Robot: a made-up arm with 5 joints.
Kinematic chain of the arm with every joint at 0, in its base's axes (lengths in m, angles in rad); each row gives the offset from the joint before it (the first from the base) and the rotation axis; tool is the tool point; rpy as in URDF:
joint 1: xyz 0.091 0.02 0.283 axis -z
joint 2: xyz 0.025 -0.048 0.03 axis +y
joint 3: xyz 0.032 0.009 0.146 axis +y
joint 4: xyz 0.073 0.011 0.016 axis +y
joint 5: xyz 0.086 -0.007 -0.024 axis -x
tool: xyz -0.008 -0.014 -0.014 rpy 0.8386 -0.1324 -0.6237
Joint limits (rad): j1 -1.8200..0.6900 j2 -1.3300..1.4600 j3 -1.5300..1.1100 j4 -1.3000..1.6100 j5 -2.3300..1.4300
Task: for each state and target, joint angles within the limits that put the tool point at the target. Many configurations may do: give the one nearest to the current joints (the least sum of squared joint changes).
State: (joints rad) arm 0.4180 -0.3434 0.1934 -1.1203 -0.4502
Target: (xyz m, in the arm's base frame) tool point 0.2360 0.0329 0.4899
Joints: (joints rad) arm -0.3609 -0.5174 0.6262 -0.9143 -0.5752
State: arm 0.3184 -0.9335 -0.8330 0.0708 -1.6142
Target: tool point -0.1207 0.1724 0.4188
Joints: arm 0.6883 -1.3300 -1.5300 -0.2391 -1.9564
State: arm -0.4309 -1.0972 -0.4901 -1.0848 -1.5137
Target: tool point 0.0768 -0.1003 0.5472
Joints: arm -1.2614 -1.2729 -0.0490 -0.9072 -1.4303
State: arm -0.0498 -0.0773 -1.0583 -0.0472 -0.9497
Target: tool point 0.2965 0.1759 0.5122
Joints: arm -0.7710 0.4738 -1.0618 -0.2639 -0.9688
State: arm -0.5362 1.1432 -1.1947 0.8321 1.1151
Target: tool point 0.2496 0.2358 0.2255
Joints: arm -1.1390 1.3740 -1.0800 0.8864 1.1154
